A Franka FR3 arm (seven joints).
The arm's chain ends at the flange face. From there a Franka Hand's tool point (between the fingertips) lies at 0.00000 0.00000 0.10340 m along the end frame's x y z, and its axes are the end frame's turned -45 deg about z.
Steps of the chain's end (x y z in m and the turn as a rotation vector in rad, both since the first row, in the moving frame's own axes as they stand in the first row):
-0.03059 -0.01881 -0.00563 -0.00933 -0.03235 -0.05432
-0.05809 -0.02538 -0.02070 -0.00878 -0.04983 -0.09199
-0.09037 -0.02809 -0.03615 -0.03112 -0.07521 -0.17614
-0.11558 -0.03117 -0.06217 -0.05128 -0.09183 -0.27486
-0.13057 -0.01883 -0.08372 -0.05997 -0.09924 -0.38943
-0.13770 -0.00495 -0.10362 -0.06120 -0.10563 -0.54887
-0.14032 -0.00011 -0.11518 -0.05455 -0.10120 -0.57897
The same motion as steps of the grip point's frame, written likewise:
-0.01142 -0.03653 -0.00569 0.01628 -0.02947 -0.05432
-0.02754 -0.06182 -0.02083 0.02903 -0.04144 -0.09199
-0.05205 -0.08628 -0.03649 0.03118 -0.07519 -0.17614
-0.07040 -0.10526 -0.06274 0.02867 -0.10119 -0.27486
-0.09089 -0.10620 -0.08441 0.02777 -0.11258 -0.38943
-0.10630 -0.10069 -0.10437 0.03142 -0.11797 -0.54887
-0.11084 -0.09931 -0.11584 0.03299 -0.11013 -0.57897

